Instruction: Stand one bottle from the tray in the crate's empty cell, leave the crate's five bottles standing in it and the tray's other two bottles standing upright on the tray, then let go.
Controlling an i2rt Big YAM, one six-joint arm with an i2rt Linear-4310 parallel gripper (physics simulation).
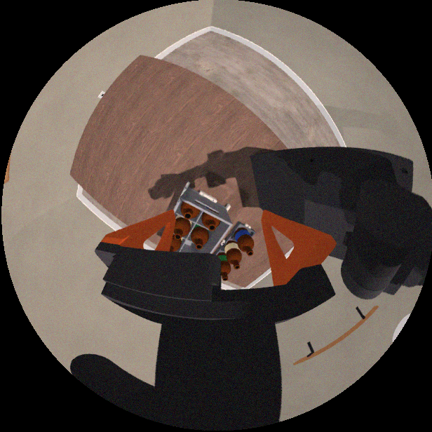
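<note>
The grey crate stands on the table, seen from above between the fingers. Five brown bottles show in its cells; the cell at its lower right shows no bottle and is partly hidden by the gripper body. The small tray is right of the crate. On it stand a blue-label bottle, a cream-label bottle and a green-label bottle, its lower part partly hidden. My gripper is wide open and empty, high above both.
The brown wooden table extends beyond the crate, with the arm's shadow across it. Dark arm parts fill the right side. A curved orange-brown bar with black pegs shows at the lower right, past the table.
</note>
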